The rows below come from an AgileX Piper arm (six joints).
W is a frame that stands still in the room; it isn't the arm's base.
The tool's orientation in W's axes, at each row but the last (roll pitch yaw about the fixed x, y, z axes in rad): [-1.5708 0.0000 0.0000]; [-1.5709 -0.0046 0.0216]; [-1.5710 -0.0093 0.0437]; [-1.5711 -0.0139 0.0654]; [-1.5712 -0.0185 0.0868]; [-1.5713 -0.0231 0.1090]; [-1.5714 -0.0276 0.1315]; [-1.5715 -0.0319 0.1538]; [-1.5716 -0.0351 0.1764]
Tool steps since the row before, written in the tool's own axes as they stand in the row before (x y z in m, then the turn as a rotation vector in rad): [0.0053 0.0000 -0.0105 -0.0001 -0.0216 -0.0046]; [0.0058 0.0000 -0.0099 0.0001 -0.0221 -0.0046]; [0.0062 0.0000 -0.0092 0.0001 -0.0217 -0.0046]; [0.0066 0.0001 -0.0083 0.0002 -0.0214 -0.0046]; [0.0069 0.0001 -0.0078 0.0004 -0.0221 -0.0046]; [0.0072 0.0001 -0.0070 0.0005 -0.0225 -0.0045]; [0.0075 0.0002 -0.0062 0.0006 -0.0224 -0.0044]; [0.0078 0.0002 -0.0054 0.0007 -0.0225 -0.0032]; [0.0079 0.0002 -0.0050 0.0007 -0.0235 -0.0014]
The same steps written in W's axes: [0.0053 -0.0105 0.0000 -0.0001 -0.0046 0.0216]; [0.0060 -0.0098 0.0000 0.0001 -0.0046 0.0221]; [0.0066 -0.0089 0.0001 0.0001 -0.0046 0.0217]; [0.0071 -0.0079 0.0000 0.0002 -0.0046 0.0214]; [0.0076 -0.0072 0.0000 0.0004 -0.0046 0.0221]; [0.0079 -0.0062 0.0001 0.0005 -0.0045 0.0225]; [0.0083 -0.0052 0.0000 0.0006 -0.0044 0.0224]; [0.0085 -0.0041 0.0001 0.0005 -0.0031 0.0225]; [0.0087 -0.0035 0.0001 0.0001 -0.0014 0.0235]
